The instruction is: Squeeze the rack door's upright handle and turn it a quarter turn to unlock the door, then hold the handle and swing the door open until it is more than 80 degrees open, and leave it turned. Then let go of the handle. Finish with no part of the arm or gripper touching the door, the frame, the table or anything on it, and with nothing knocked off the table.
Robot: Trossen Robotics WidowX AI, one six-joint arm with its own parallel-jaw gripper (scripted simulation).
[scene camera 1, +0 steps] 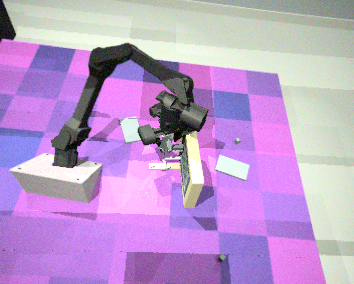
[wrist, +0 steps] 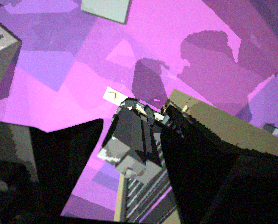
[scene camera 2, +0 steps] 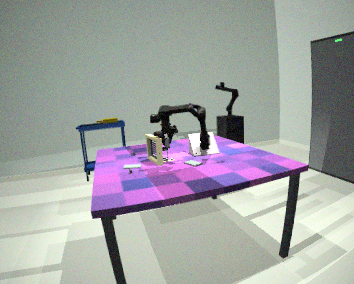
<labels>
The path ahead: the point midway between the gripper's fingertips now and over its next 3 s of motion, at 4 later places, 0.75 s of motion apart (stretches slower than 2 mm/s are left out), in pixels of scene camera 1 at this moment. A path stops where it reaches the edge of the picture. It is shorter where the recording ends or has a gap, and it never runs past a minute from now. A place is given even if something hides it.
The gripper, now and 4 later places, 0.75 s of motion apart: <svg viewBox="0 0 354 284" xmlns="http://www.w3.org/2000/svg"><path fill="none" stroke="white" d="M166 143L158 146L147 153L139 164L134 179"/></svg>
</labels>
